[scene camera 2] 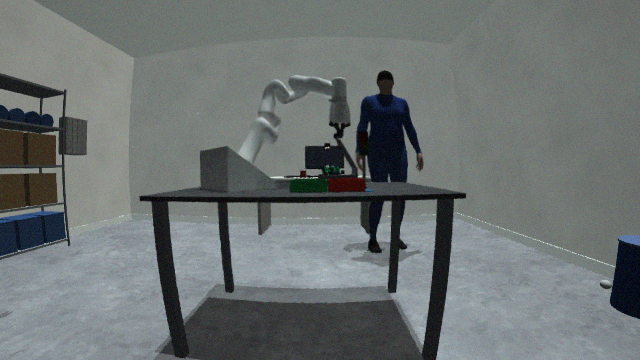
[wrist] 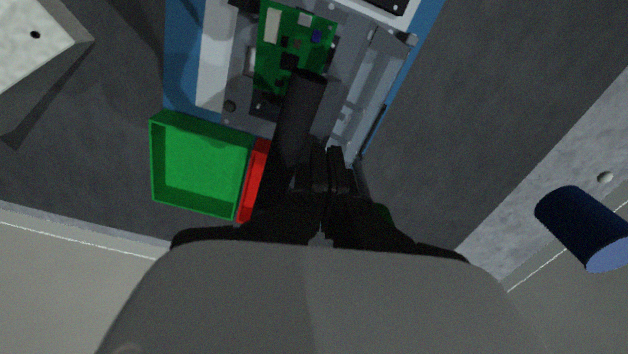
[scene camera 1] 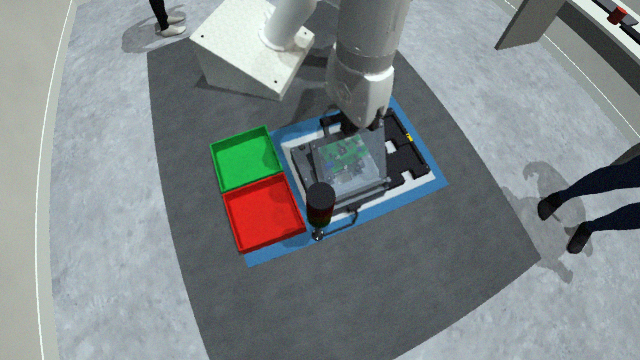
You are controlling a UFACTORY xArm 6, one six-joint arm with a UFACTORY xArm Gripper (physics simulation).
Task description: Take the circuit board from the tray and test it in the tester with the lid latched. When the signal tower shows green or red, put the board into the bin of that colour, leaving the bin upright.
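Places are measured from the arm's base along level axes (x ahead, y left, z up), in metres.
Pixels of known places: gripper, fingertip midpoint: [scene camera 2: 340,137] [wrist: 321,166] [scene camera 1: 349,129]; arm's base at its link origin: [scene camera 1: 275,36].
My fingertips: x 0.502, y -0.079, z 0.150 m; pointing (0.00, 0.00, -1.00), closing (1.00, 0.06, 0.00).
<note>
For each thing: its top centre in the pictures, then the offset to it from my fingertips. "spot": a spot on its surface instead.
- tester at a spot on its surface: [wrist: 240,95] spot: dx -0.092, dy -0.028, dz -0.180 m
- signal tower at a spot on its surface: [scene camera 1: 320,205] spot: dx +0.101, dy -0.121, dz +0.018 m
- green bin at its top centre: [wrist: 195,176] [scene camera 1: 244,156] [scene camera 2: 309,179] dx -0.164, dy -0.177, dz -0.193 m
- red bin at its top centre: [wrist: 284,201] [scene camera 1: 262,210] [scene camera 2: 345,179] dx -0.016, dy -0.198, dz -0.193 m
- black tray at a spot on its surface: [scene camera 1: 400,161] spot: dx +0.036, dy +0.171, dz -0.222 m
- bent dark bar at a spot on its surface: [scene camera 1: 356,216] spot: dx +0.101, dy -0.016, dz -0.213 m
The circuit board [scene camera 1: 345,152] [scene camera 2: 332,170] [wrist: 295,47] lies flat in the tester [scene camera 1: 301,172] [wrist: 240,95]. The tester's clear lid [scene camera 1: 376,150] [scene camera 2: 347,152] stands tilted, raised above the board. My gripper [scene camera 2: 339,135] [wrist: 321,166] is shut and empty, by the lid's raised upper edge; contact cannot be told. A dark cylinder [wrist: 302,107] shows beside the fingertips in the wrist view. The signal tower [scene camera 1: 320,205] [scene camera 2: 363,143] shows no bright light. The green bin [scene camera 1: 246,159] [scene camera 2: 308,185] [wrist: 205,162] and red bin [scene camera 1: 264,214] [scene camera 2: 346,185] [wrist: 254,182] stand upright, side by side.
The black tray [scene camera 1: 400,161] lies beside the tester, on the side away from the bins. The white robot base [scene camera 1: 245,47] [scene camera 2: 215,170] stands behind the bins. A bent dark bar [scene camera 1: 356,216] is near the tower's foot. A person [scene camera 2: 385,125] stands beyond the table.
</note>
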